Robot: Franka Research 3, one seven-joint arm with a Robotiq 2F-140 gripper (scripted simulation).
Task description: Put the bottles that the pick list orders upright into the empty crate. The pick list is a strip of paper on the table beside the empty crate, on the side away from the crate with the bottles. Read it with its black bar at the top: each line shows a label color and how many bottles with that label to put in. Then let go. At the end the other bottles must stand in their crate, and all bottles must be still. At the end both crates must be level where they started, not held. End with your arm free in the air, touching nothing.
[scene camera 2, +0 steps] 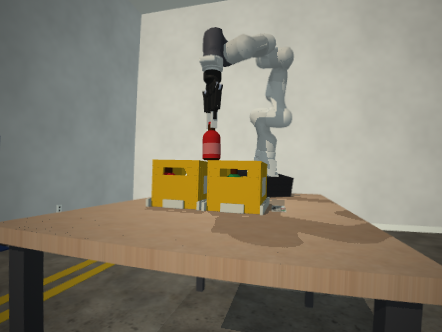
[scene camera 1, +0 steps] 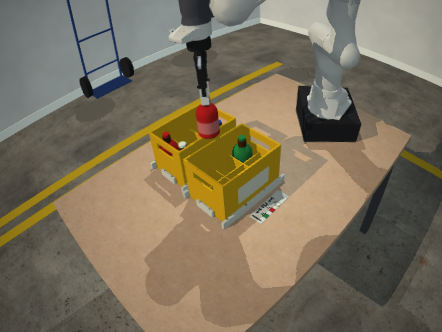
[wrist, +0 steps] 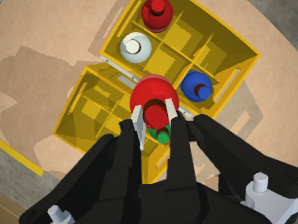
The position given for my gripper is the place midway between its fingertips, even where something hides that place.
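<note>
My gripper (scene camera 2: 211, 128) is in sight; scene camera 1 shows me the gripper (scene camera 1: 205, 101) too, and so does the wrist view, with the gripper (wrist: 155, 112). I can see a blue-label bottle (wrist: 197, 87). A red-label bottle (scene camera 1: 207, 117) is here for me to see as well.
</note>
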